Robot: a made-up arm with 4 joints.
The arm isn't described. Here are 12 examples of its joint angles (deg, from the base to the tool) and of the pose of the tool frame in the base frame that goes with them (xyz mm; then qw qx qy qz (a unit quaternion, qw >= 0)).
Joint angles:
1: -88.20 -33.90 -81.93 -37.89
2: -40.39 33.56 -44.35 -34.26
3: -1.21 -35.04 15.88 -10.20
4: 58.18 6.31 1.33 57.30
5: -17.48 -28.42 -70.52 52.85
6: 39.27 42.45 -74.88 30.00
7: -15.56 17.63 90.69 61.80
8: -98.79 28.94 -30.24 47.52
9: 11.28 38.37 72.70 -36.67
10: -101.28 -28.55 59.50 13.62
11: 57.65 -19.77 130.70 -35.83
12: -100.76 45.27 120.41 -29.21
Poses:
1: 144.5 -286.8 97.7 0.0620 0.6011 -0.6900 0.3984
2: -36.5 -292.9 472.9 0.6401 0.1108 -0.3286 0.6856
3: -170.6 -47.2 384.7 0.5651 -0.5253 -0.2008 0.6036
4: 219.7 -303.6 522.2 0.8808 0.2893 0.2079 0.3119
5: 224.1 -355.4 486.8 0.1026 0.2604 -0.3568 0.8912
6: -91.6 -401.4 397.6 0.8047 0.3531 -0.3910 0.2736
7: 299.2 84.1 180.3 0.4716 -0.1388 0.7910 0.3643
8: 225.0 68.5 483.5 0.2029 -0.3274 -0.2150 -0.8975
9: -44.3 90.1 368.4 0.3542 -0.3700 0.4365 0.7396
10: -170.5 -238.3 423.2 0.1187 -0.4219 -0.3376 0.8331
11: 30.6 -24.1 48.1 0.1127 -0.4018 0.8846 0.2083
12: -117.1 -332.7 248.5 0.4564 0.7427 0.0325 -0.4890
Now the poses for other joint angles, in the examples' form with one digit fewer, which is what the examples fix.
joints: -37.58 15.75 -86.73 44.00
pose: 334 -319 279 0.139 0.613 -0.313 0.712
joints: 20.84 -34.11 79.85 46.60
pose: 301 48 392 0.770 -0.286 0.532 0.206
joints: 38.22 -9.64 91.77 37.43
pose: 354 -64 238 0.635 -0.153 0.751 0.098
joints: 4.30 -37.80 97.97 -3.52
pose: 81 116 182 0.486 -0.705 0.435 0.278
